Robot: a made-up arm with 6 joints.
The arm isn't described. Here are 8 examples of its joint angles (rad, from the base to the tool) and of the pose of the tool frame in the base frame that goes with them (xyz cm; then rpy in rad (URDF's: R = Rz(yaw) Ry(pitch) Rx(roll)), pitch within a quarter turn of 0, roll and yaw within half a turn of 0).
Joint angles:
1: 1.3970 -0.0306 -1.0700 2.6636 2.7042 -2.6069
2: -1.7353 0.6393 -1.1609 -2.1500 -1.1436 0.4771
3: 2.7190 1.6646 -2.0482 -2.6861 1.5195 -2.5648
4: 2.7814 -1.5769 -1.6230 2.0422 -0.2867 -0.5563
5: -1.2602 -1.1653 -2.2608 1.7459 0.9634 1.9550
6: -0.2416 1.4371 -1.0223 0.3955 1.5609 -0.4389
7: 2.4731 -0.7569 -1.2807 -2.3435 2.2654 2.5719
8: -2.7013 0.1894 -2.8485 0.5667 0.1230 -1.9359
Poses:
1: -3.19 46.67 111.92 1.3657 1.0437 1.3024
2: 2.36 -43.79 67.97 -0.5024 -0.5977 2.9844
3: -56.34 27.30 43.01 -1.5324 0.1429 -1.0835
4: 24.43 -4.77 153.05 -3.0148 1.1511 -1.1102
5: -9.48 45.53 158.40 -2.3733 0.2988 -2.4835
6: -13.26 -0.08 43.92 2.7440 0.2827 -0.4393
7: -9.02 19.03 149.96 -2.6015 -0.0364 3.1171
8: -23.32 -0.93 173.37 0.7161 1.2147 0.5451
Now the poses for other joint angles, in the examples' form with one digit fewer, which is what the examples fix.
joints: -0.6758 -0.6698 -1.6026 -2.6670 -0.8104 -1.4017
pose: 24.1 -8.4 143.1 -2.856 -0.257 2.908
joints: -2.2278 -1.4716 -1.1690 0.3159 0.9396 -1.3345
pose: -10.5 -3.5 153.0 0.421 0.372 1.094
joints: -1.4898 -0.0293 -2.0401 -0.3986 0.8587 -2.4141
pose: -4.7 -52.5 150.1 1.975 -0.232 1.569
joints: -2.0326 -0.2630 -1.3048 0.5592 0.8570 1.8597
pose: -26.8 -51.4 114.5 2.722 -0.811 1.942
